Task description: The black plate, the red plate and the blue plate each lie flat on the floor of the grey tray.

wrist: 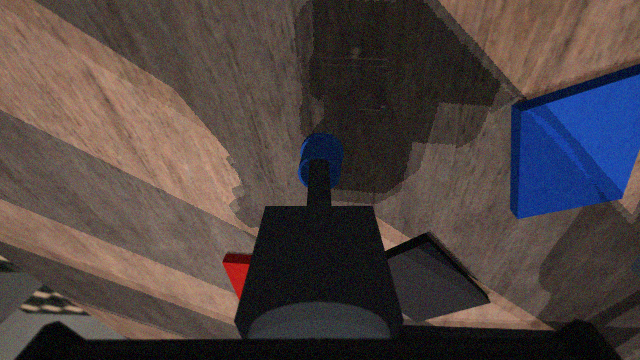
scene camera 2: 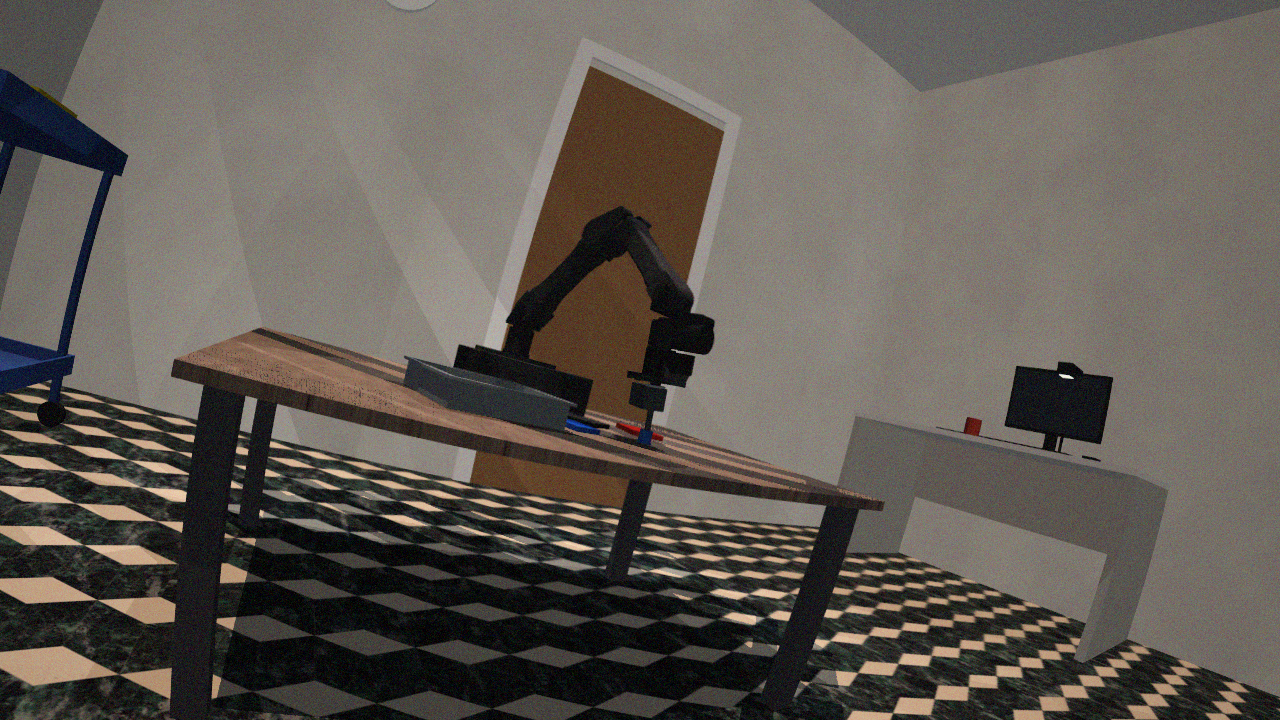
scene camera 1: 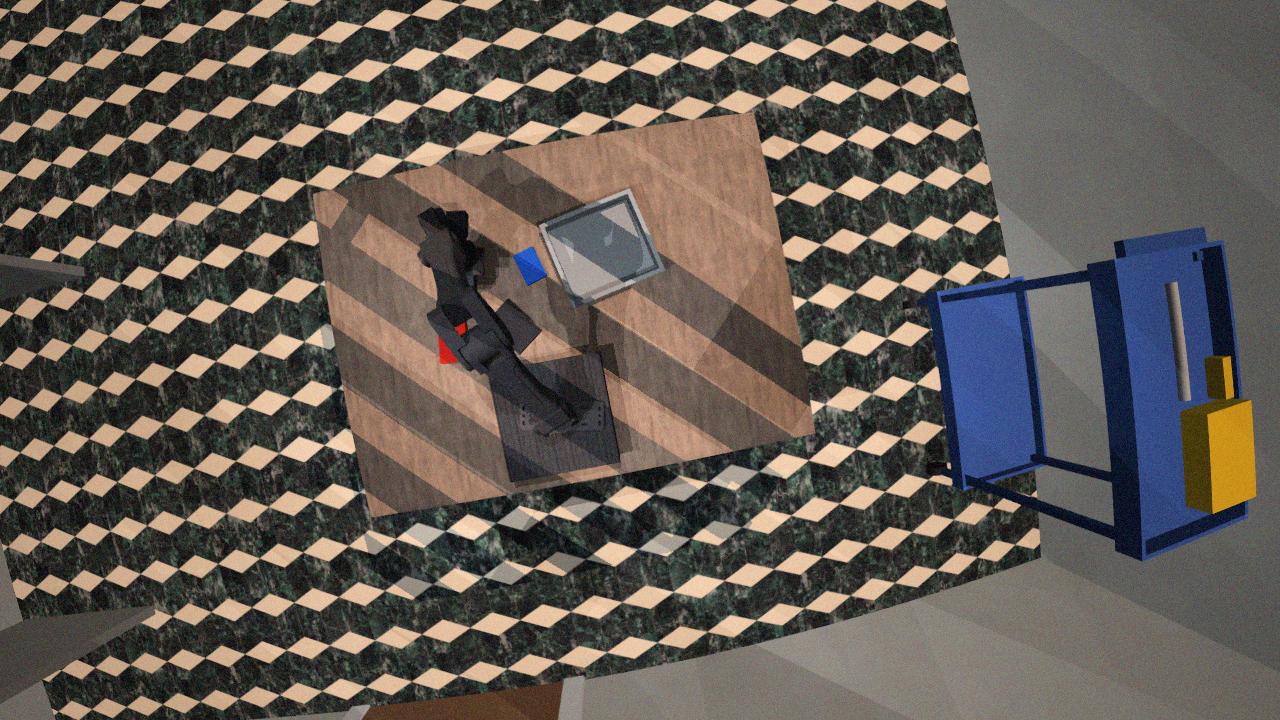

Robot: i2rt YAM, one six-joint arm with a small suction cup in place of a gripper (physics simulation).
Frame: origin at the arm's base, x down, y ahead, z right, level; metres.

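Seen in the pictures: hand at its tool point: [wrist: 319, 143]; arm's base at its link origin: [scene camera 2: 514, 359] [scene camera 1: 562, 415].
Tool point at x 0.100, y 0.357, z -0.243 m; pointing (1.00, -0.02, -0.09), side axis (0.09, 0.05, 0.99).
Observation:
Pixels of each thing's top centre, then the offset from my tool point to it. Level surfaces: height alone.
- red plate at its top centre: [wrist: 266, 292] [scene camera 2: 639, 429] [scene camera 1: 452, 342] dz -0.048, dx -0.020, dy -0.181 m
- black plate at its top centre: [wrist: 421, 289] [scene camera 2: 577, 416] [scene camera 1: 513, 326] dz +0.110, dx -0.019, dy -0.142 m
- blue plate at its top centre: [wrist: 576, 159] [scene camera 2: 574, 423] [scene camera 1: 529, 265] dz +0.152, dx -0.019, dy +0.014 m
- grey tray at its top centre: [scene camera 2: 486, 379] [scene camera 1: 601, 247] dz +0.337, dx -0.060, dy +0.053 m
- wooden table at its surface level: dx -0.010 m
My gripper, a small blue suction cup [scene camera 2: 644, 437] [wrist: 320, 150], hangs low over bare table with no plate on it; the arm hides it in scene camera 1. The red plate [scene camera 1: 447, 348] [scene camera 2: 627, 429] [wrist: 236, 272] lies on the table, partly hidden by the arm and, in the wrist view, by the tool body, lower left of the cup. The black plate [scene camera 1: 516, 325] [wrist: 435, 285] lies beside the arm, lower right in the wrist view. The blue plate [scene camera 1: 529, 265] [scene camera 2: 581, 426] [wrist: 570, 155] lies flat near the grey tray [scene camera 1: 648, 229] [scene camera 2: 501, 402]. No plate shows inside the tray.
The wooden table [scene camera 1: 742, 179] [scene camera 2: 295, 376] carries the arm's dark base board [scene camera 1: 546, 461]. A blue cart [scene camera 1: 984, 385] with yellow boxes stands off to the right in scene camera 1. A desk [scene camera 2: 1002, 488] with a monitor [scene camera 2: 1058, 402] stands apart at the right in scene camera 2.

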